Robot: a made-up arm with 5 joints.
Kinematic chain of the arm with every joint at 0, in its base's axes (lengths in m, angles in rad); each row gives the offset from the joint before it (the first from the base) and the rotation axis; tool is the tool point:
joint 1: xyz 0 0 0.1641 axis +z
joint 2: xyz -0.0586 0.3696 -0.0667 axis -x
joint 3: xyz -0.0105 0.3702 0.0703 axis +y
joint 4: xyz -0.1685 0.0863 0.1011 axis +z
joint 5: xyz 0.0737 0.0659 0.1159 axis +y
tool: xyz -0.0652 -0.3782 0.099
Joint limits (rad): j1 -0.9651..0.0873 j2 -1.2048..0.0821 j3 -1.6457..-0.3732 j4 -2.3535..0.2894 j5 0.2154..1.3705
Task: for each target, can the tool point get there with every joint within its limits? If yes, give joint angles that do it. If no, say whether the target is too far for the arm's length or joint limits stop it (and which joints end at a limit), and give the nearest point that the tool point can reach.
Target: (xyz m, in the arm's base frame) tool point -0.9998 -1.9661 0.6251
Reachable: no: too far | nearest point -0.3766 0.0923 0.3356 | short by 2.170 m
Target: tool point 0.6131 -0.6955 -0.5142
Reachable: no: joint limits stop it (at a limit: joint 1, joint 2, joint 3, joint 5) | nearest point 0.2488 0.5842 -0.2722 | short by 1.352 m
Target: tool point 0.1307 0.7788 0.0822
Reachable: yes | joints -0.8831 -0.4400 -1.1410 -0.7834 0.4080
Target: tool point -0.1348 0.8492 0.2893
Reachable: yes | joints -0.6320 -0.8825 -0.8823 -1.2479 0.4877
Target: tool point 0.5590 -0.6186 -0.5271
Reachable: no: joint limits stop it (at a limit: joint 1, joint 2, joint 3, joint 5) | nearest point 0.2498 0.5848 -0.2736 | short by 1.268 m
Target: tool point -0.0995 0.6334 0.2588
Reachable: yes | joints -0.6500 -0.4286 -0.8908 -0.4111 0.7098
